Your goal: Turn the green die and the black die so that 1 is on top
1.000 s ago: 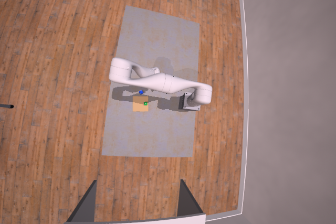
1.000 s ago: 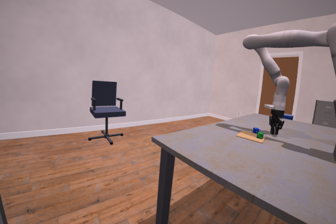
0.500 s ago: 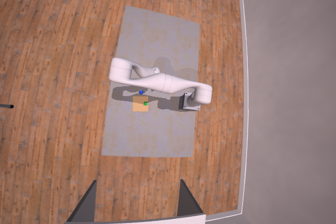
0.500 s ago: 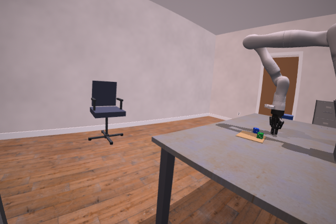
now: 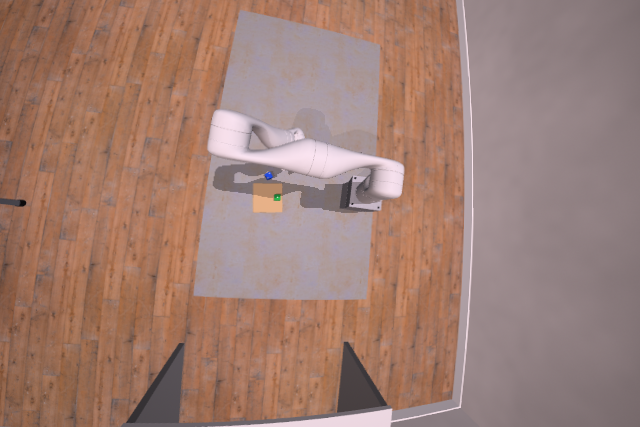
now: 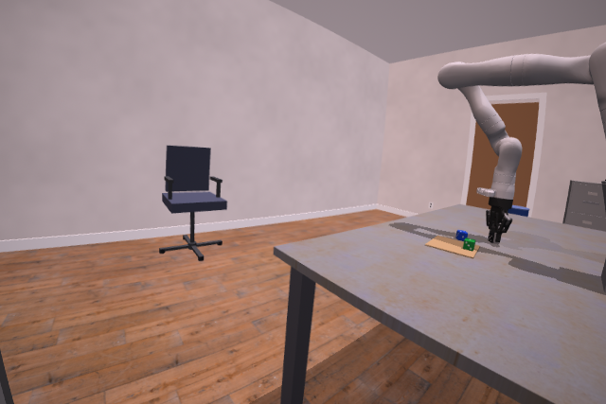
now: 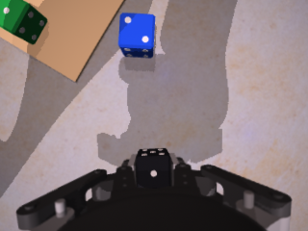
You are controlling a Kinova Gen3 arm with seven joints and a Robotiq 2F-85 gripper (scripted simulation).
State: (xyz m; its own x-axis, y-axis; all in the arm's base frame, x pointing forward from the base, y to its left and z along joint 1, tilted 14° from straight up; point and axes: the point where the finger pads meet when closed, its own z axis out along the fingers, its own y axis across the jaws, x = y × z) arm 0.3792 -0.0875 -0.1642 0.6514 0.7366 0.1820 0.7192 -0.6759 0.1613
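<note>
The tan mat lies 20 cm to the left of my hand, 5 cm ahead of it and 2 cm below it. The rest, counted from my hand: black die (right at my hand); blue die (10 cm to the left, 8 cm ahead); green die (19 cm to the left, 1 cm ahead).
</note>
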